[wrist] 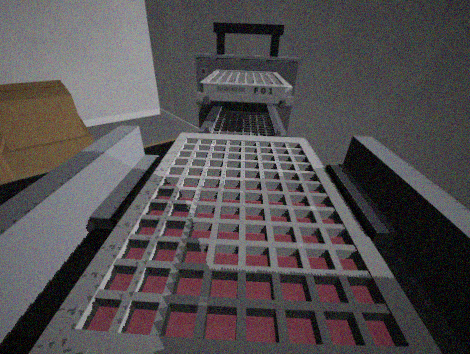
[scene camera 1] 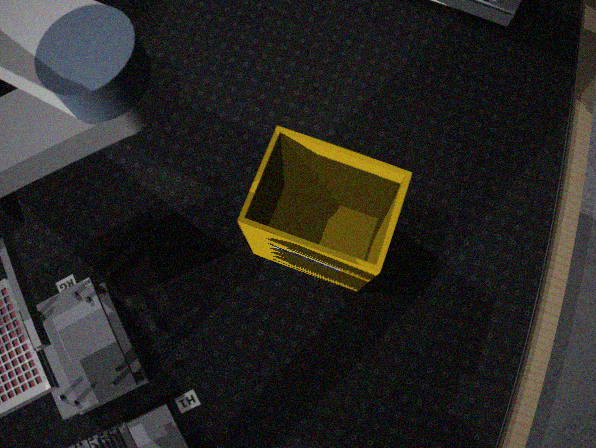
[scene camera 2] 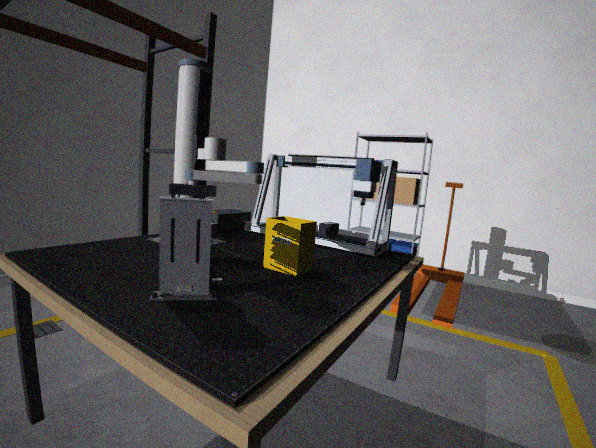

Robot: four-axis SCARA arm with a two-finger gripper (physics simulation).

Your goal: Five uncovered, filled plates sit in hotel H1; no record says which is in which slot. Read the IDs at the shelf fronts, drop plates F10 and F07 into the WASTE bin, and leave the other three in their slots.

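Frame: origin at the arm's base, x left, y back, z up, level; metres.
Seen in the pictures: gripper, fingertip midpoint: (wrist: pixel 243 150) (scene camera 1: pixel 0 369).
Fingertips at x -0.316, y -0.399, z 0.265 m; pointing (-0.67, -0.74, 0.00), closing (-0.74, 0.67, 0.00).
Offsets run from my fingertips to a thing's middle. "spot": to the spot under its first point. Level surfaces: height alone.
My gripper (wrist: pixel 243 150) is shut on a grey-white plate {dx +0.016, dy +0.017, dz -0.014 m} (wrist: pixel 241 220) (scene camera 1: pixel 15 345) with pink-filled wells, one finger along each long side. The held plate's ID does not show. Beyond it in the wrist view, apart from it, hotel H1 {spot: dx -0.115, dy -0.208, dz +0.019 m} (wrist: pixel 205 65) holds a plate marked F01 {dx -0.112, dy -0.122, dz +0.007 m} (wrist: pixel 245 92) in its upper part; the lower slots are mostly hidden. In scene camera 1, part of the hotel's top {dz -0.244 m} (scene camera 1: pixel 157 425) shows at the bottom, beside the H1 label {spot: dx -0.002, dy -0.149, dz -0.251 m} (scene camera 1: pixel 188 401). The yellow WASTE bin {dx +0.290, dy -0.247, dz -0.152 m} (scene camera 1: pixel 345 154) (scene camera 2: pixel 306 250) stands upright with its open top up; no plate shows inside it.
A grey stand (scene camera 1: pixel 82 335) labelled RG {dx +0.088, dy +0.093, dz -0.252 m} (scene camera 1: pixel 65 284) lies between the held plate and the bin. The arm's blue-capped link (scene camera 1: pixel 90 45) is at the upper left. A gantry frame (scene camera 2: pixel 325 161) stands behind the bin. The wooden table edge (scene camera 1: pixel 550 300) runs down the right.
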